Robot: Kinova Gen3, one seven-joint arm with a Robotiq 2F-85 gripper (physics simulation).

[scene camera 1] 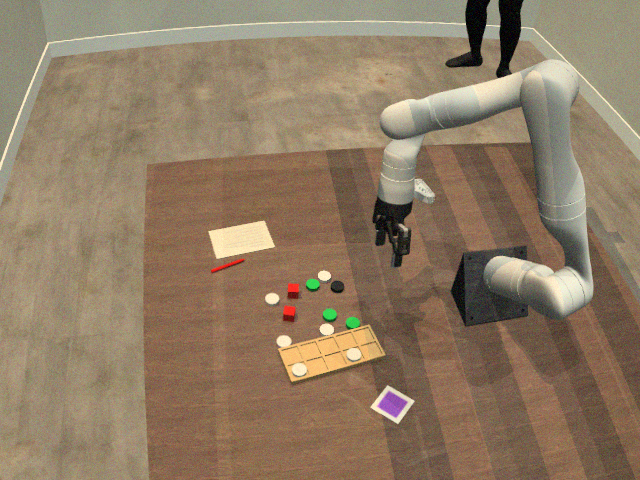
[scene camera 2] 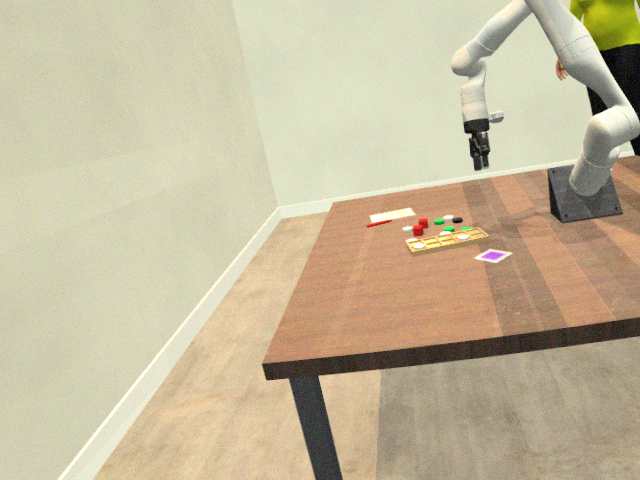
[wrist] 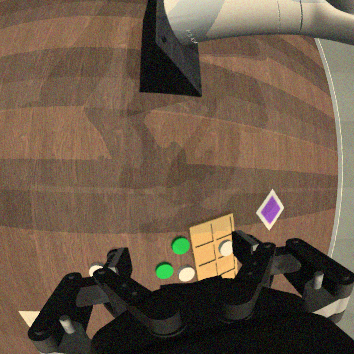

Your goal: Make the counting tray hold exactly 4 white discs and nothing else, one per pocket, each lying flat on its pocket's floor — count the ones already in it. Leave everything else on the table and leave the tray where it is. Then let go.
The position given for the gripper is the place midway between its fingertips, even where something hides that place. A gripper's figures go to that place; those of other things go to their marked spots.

The gripper (scene camera 1: 387,255) is 1.32 m from the lens. A counting tray (scene camera 1: 323,356) is 1.32 m from the lens.
